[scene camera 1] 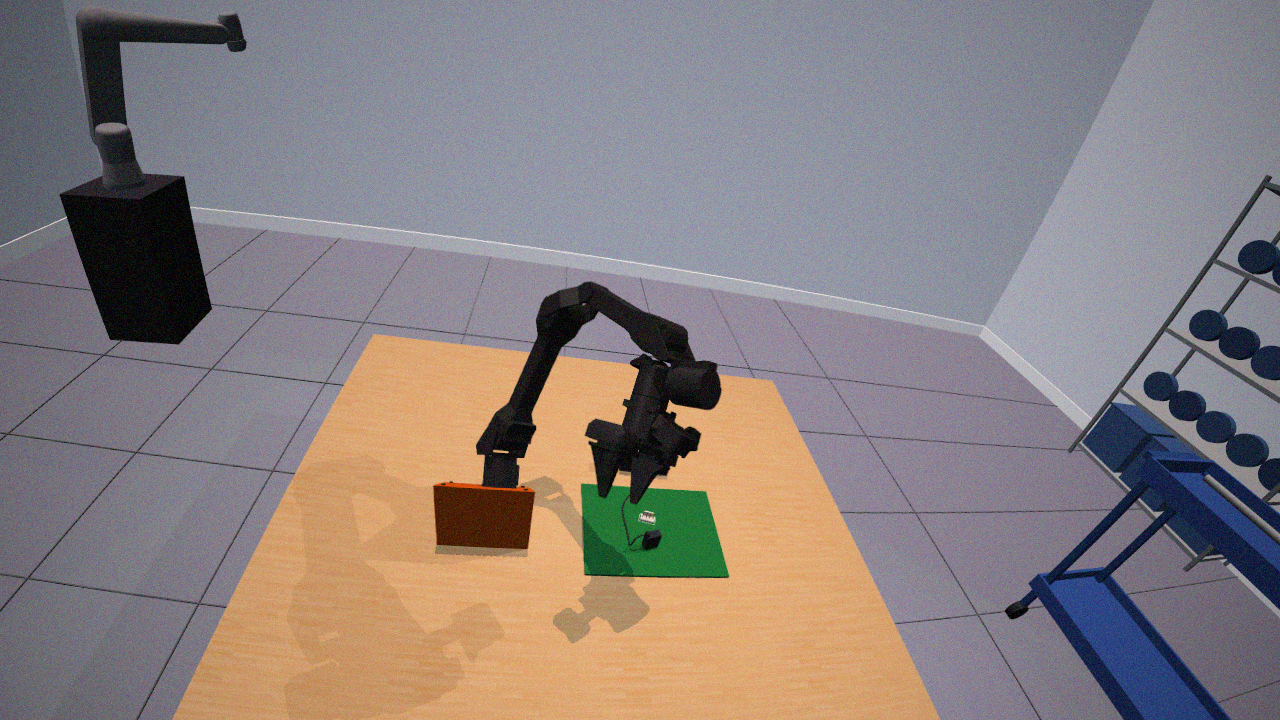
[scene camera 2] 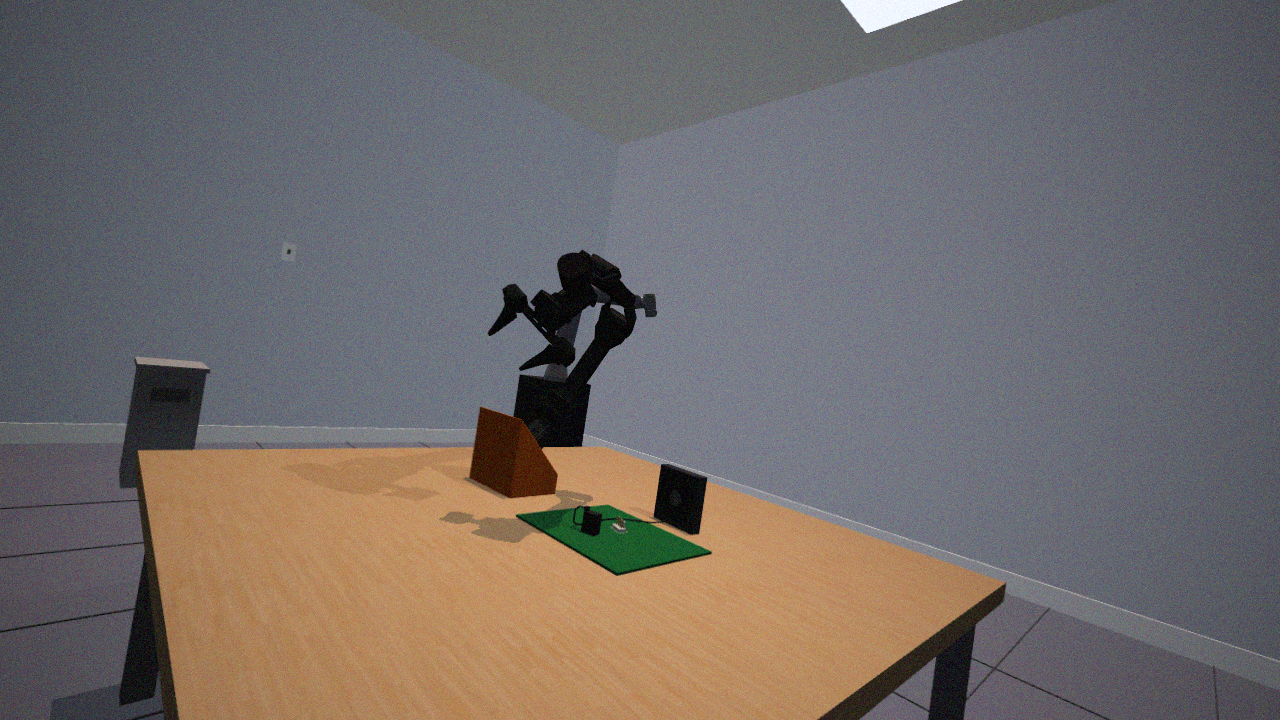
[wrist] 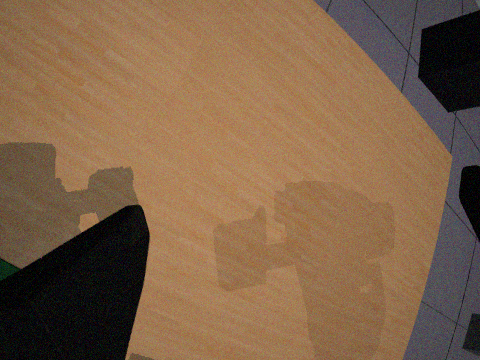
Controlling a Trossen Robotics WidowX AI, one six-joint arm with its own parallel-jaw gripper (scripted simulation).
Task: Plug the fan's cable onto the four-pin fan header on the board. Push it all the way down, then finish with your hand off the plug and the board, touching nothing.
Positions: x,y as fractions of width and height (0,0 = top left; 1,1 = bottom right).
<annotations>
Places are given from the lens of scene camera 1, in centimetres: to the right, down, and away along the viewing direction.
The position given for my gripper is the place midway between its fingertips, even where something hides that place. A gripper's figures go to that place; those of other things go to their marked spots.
my gripper (scene camera 1: 0.48,0.70): -3, 21, 74
green board (scene camera 1: 0.54,0.76): 11, 41, 109
</annotations>
